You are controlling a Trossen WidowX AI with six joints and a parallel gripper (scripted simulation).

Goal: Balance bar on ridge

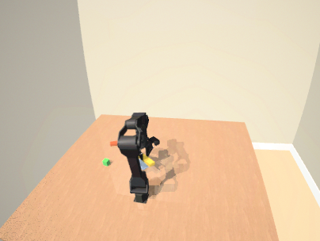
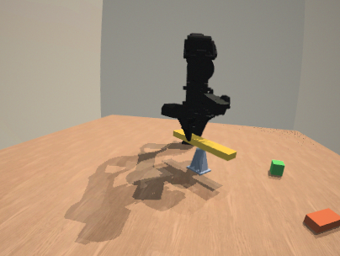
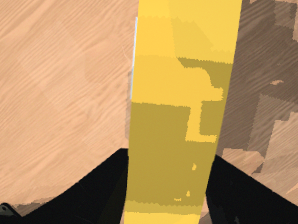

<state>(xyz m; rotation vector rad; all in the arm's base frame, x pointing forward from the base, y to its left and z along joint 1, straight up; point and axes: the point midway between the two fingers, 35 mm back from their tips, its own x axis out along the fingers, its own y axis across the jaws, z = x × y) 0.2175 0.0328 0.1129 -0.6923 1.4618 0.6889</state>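
Now: gripper tip 2 cm short of the yellow bar and 2 cm to the right of it. The rest, counted from my gripper tip: green cube: 1 cm behind, 25 cm to the left, 6 cm below; then orange flat block: 20 cm ahead, 28 cm to the left, 7 cm below.
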